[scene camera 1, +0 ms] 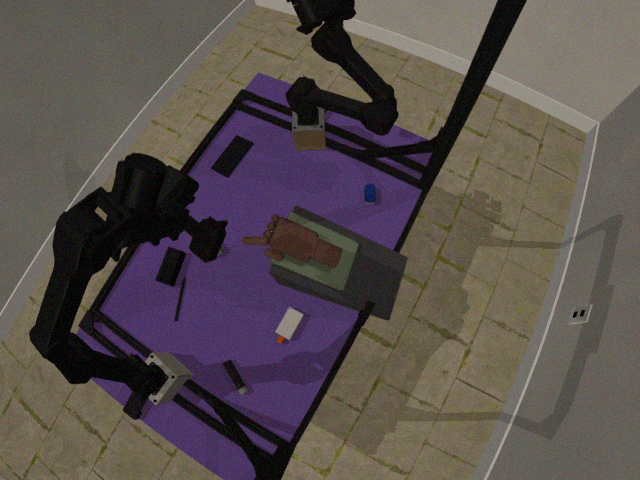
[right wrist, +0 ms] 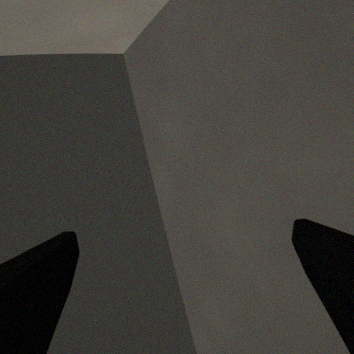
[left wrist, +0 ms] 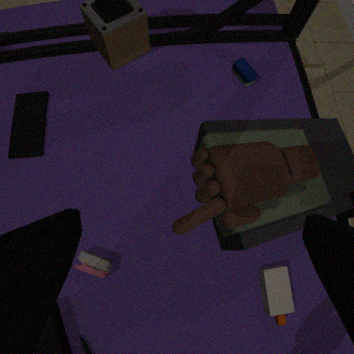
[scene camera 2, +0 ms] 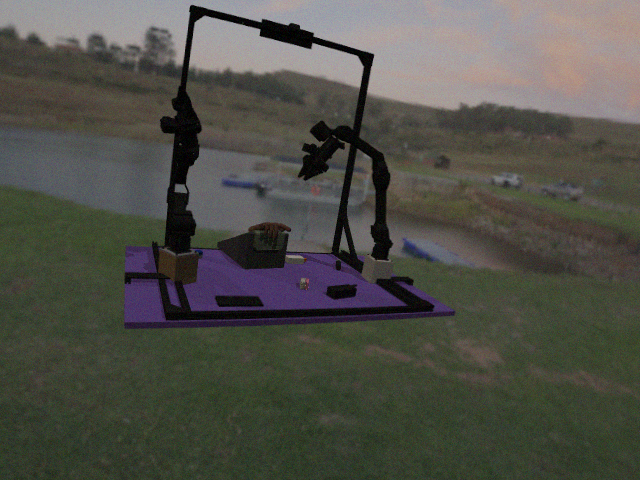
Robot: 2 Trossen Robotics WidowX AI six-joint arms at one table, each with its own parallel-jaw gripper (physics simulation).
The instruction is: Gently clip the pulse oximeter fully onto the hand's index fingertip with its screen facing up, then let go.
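Where they show: left gripper, fingertip midpoint: [scene camera 1: 209, 210] [left wrist: 194, 223] [scene camera 2: 301, 178]; right gripper, fingertip midpoint: [right wrist: 186, 236] [scene camera 2: 183, 92]; left arm's base at its link origin: [scene camera 1: 153, 378] [scene camera 2: 379, 257]; right arm's base at its link origin: [scene camera 1: 308, 116] [left wrist: 111, 7] [scene camera 2: 179, 250].
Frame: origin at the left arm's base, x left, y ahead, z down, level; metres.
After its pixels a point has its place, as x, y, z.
The pulse oximeter, seemingly the small white-and-pink clip [scene camera 2: 304, 283] @(0.164, 0.388, 0.079) [left wrist: 95, 263] @(0.132, 0.382, 0.074), lies on the purple table left of and below the index fingertip in the left wrist view. In scene camera 1 the left arm hides most of it. The brown hand [scene camera 1: 297, 238] @(-0.103, 0.515, -0.082) [scene camera 2: 269, 227] @(-0.027, 0.512, -0.086) [left wrist: 255, 170] @(-0.098, 0.507, -0.085) rests on a green pad, its index finger [scene camera 1: 254, 240] [left wrist: 199, 216] pointing out past the pad's edge. My left gripper [left wrist: 194, 223] @(-0.001, 0.419, -0.304) is open and empty, high above the table, with oximeter and fingertip both showing between its fingers. My right gripper [right wrist: 186, 236] @(0.201, 0.902, -0.543) is open and empty, facing the walls.
A dark wedge [scene camera 1: 379, 276] @(-0.313, 0.585, 0.055) bears the pad. A blue-and-white block [scene camera 1: 370, 193] @(-0.151, 0.786, 0.073) [left wrist: 245, 70] @(-0.147, 0.782, 0.073), a white box with an orange tip [scene camera 1: 289, 323] @(-0.187, 0.339, 0.077) [left wrist: 279, 291] @(-0.188, 0.337, 0.077), a flat black slab [scene camera 1: 232, 156] @(0.307, 0.653, 0.097) [left wrist: 29, 125] @(0.306, 0.649, 0.097), a black box [scene camera 1: 170, 266] @(0.204, 0.251, 0.071), a thin pen [scene camera 1: 179, 299] @(0.124, 0.191, 0.096) and a dark cylinder [scene camera 1: 235, 376] @(-0.155, 0.131, 0.080) lie around.
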